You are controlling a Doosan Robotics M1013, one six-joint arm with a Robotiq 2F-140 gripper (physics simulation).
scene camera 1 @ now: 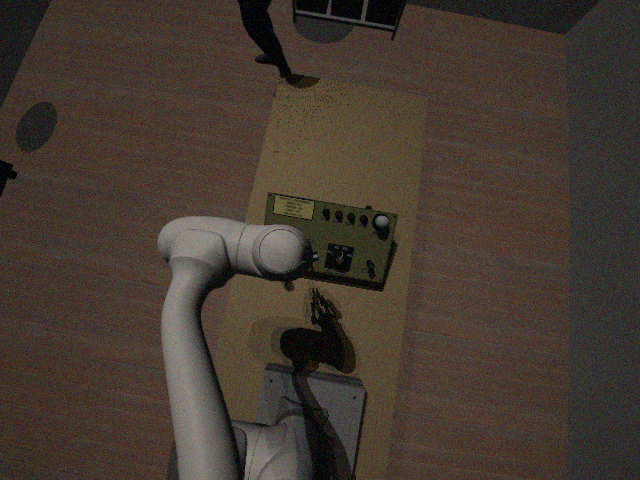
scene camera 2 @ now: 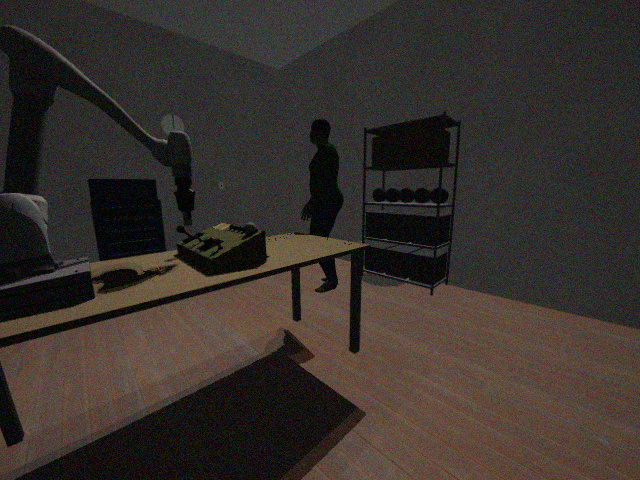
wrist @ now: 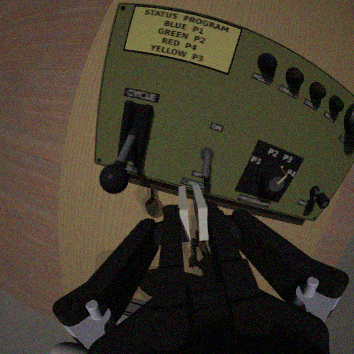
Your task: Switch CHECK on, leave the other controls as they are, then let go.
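Observation:
Through the wrist camera I can see a cycle lever (wrist: pixel 113 178), and my gripper (wrist: pixel 189 197) is there in the same view.

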